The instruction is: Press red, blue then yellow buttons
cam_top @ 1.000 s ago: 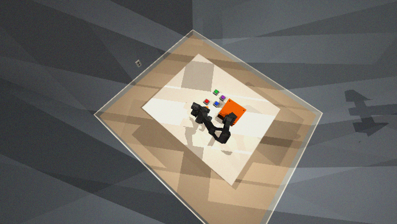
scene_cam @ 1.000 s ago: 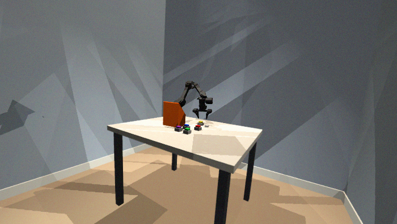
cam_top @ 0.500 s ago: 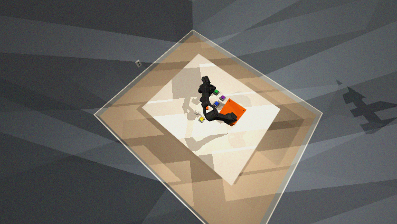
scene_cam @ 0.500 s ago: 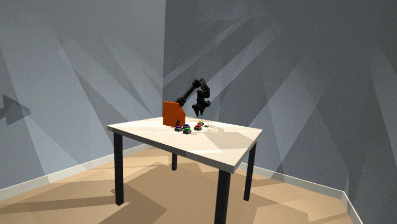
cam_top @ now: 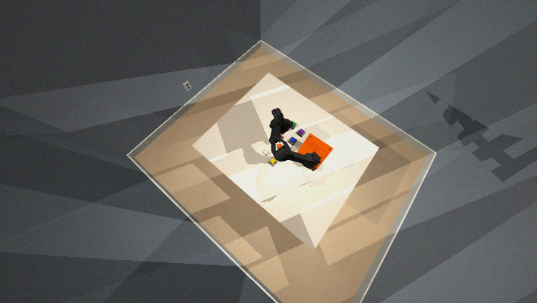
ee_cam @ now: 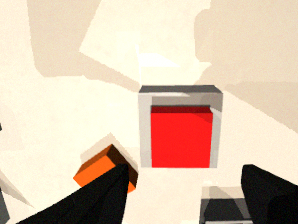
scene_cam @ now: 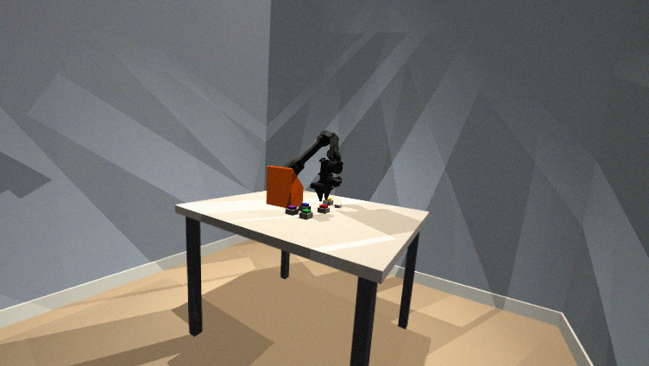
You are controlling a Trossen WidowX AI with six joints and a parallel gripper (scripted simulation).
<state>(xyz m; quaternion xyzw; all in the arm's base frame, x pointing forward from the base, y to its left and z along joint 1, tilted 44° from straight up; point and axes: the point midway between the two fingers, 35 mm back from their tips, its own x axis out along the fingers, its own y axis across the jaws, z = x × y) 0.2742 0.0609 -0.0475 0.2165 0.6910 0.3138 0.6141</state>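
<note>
My gripper tip is 3 cm above the red button. Also, from my gripper tip: green button (15 cm to the right, 3 cm below, 1 cm ahead); blue button (8 cm behind, 5 cm to the right, 3 cm below); orange block (5 cm to the left, 5 cm below, 4 cm behind).
</note>
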